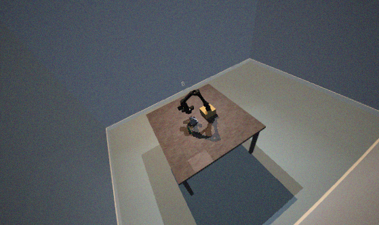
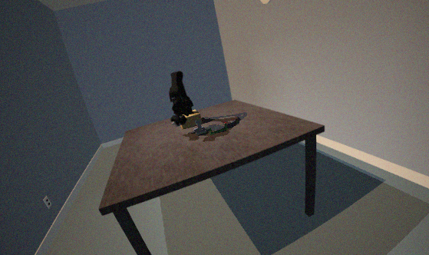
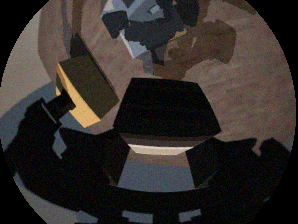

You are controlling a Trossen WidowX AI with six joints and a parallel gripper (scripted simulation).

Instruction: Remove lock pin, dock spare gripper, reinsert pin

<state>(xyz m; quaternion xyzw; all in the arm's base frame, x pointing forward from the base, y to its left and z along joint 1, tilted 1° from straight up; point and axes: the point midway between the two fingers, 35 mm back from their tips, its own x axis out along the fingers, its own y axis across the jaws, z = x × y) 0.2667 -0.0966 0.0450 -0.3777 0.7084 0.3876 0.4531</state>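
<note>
Right now my gripper tip is 12 cm short of the green strip, 26 cm to the right of it and 8 cm above it. Also, from my gripper tip: grey post (2 cm ahead, 14 cm to the left, 5 cm below); then spare gripper (2 cm above).
</note>
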